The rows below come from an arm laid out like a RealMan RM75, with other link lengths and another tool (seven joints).
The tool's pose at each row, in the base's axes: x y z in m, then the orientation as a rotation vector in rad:
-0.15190 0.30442 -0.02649 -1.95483 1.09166 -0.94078
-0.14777 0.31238 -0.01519 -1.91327 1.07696 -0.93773
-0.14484 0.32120 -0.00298 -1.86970 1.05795 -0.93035
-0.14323 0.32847 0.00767 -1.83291 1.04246 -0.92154
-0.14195 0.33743 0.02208 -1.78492 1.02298 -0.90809
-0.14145 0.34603 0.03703 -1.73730 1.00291 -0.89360
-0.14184 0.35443 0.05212 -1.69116 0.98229 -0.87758
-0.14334 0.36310 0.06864 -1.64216 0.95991 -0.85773
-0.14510 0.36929 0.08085 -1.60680 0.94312 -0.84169
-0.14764 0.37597 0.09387 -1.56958 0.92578 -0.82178
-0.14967 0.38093 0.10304 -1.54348 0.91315 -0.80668
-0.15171 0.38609 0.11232 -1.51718 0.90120 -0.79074
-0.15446 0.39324 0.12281 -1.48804 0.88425 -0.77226
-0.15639 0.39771 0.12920 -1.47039 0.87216 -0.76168
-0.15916 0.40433 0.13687 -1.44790 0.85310 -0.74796
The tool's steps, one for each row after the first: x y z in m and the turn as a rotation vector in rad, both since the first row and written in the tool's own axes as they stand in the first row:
-0.00263 -0.01418 -0.00034 0.03859 -0.00752 0.01745
-0.00626 -0.02900 -0.00194 0.08067 -0.01967 0.03567
-0.00940 -0.04140 -0.00423 0.11567 -0.03142 0.05232
-0.01323 -0.05748 -0.00828 0.16077 -0.04769 0.07518
-0.01689 -0.07357 -0.01333 0.20586 -0.06482 0.09799
-0.02068 -0.08935 -0.01924 0.25001 -0.08325 0.12036
-0.02476 -0.10601 -0.02673 0.29689 -0.10504 0.14506
-0.02784 -0.11799 -0.03287 0.33088 -0.12229 0.16329
-0.03144 -0.13054 -0.03995 0.36609 -0.14259 0.18393
-0.03430 -0.13938 -0.04508 0.39089 -0.15791 0.19866
-0.03731 -0.14840 -0.05023 0.41531 -0.17357 0.21423
-0.04206 -0.15895 -0.05614 0.44436 -0.19323 0.22991
-0.04515 -0.16533 -0.05993 0.46308 -0.20549 0.23820
-0.05014 -0.17331 -0.06458 0.48901 -0.22295 0.24688

